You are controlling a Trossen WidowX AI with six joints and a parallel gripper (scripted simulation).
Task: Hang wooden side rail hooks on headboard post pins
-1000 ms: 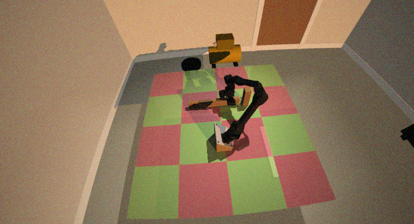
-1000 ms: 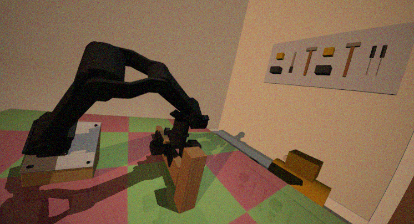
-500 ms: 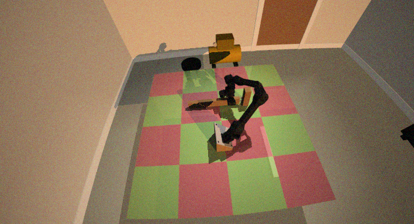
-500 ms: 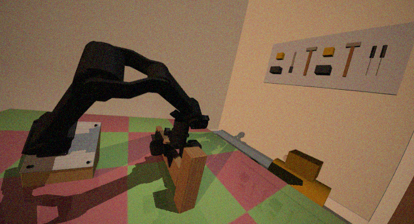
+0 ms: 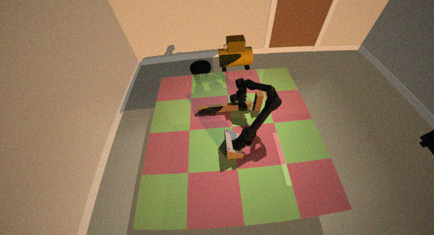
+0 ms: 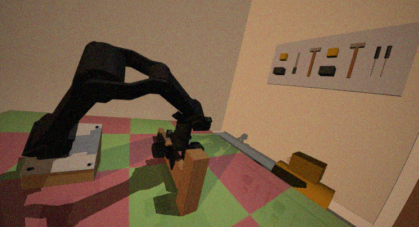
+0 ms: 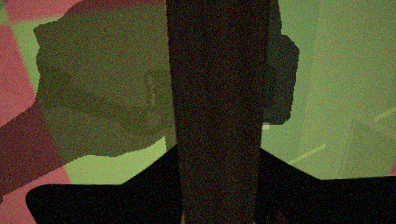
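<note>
The headboard post is 130 mm to the right of my gripper tip, 40 mm above it and 10 mm behind it.
</note>
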